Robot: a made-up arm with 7 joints.
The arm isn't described. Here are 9 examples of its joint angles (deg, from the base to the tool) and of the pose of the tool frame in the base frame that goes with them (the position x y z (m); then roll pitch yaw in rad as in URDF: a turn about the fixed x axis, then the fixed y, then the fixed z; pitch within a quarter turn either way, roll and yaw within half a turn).
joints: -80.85 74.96 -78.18 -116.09 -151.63 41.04 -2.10
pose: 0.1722 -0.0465 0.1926 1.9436 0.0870 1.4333
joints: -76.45 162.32 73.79 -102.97 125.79 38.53 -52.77
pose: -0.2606 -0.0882 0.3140 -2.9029 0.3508 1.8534
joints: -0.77 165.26 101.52 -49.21 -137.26 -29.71 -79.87
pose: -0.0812 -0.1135 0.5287 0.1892 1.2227 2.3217
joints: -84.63 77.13 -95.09 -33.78 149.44 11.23 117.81
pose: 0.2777 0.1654 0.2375 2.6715 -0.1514 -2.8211
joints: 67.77 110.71 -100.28 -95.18 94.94 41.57 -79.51
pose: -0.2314 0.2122 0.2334 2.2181 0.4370 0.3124
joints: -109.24 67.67 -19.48 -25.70 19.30 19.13 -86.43
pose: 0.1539 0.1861 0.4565 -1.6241 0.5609 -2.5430
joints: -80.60 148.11 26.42 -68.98 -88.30 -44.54 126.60
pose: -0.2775 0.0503 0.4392 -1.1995 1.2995 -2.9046
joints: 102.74 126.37 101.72 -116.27 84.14 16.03 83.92
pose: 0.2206 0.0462 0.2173 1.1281 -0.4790 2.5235
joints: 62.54 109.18 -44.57 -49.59 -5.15 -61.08 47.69
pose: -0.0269 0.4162 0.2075 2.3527 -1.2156 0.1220
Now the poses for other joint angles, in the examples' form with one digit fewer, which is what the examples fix.
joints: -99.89 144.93 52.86 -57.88 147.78 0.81 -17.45
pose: -0.289 0.108 0.351 -2.432 0.367 0.094
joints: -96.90 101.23 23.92 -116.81 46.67 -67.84 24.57
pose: -0.118 0.047 0.499 -2.471 -0.537 0.601
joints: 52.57 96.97 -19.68 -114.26 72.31 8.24 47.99
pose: 0.010 0.164 0.052 1.132 -1.305 2.603
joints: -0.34 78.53 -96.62 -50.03 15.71 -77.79 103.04
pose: -0.052 0.322 -0.013 1.765 -0.719 1.808
